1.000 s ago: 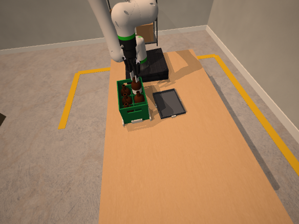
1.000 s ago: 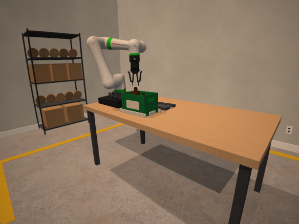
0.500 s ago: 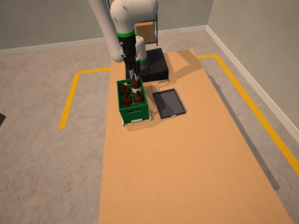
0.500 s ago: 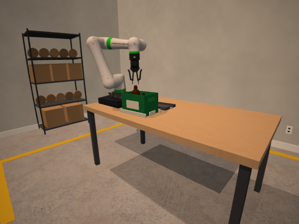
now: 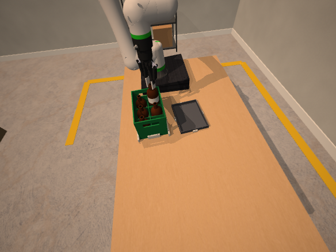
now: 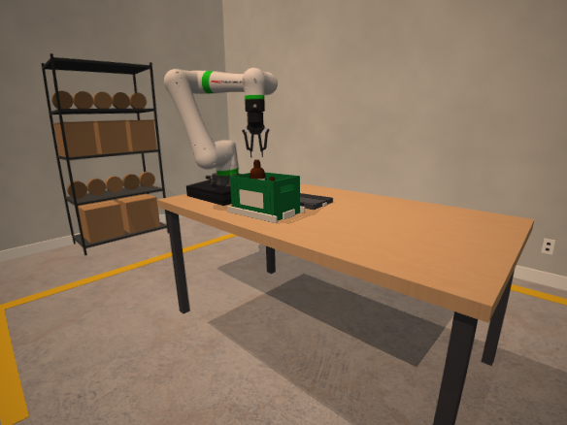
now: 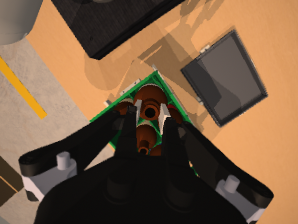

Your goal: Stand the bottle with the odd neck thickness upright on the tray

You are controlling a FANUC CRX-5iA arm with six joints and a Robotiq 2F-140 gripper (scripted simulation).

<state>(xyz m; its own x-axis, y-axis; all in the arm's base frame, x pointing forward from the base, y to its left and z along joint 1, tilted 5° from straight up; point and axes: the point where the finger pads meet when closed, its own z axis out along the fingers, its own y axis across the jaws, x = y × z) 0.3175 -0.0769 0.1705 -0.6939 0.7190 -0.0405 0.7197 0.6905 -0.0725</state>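
Right now the glass bottle is 90 mm below my hand. The rest, counted from my hand: dark grey tray (120 mm ahead, 220 mm to the left, 240 mm below); then green crate (90 mm ahead, 50 mm to the right, 170 mm below).
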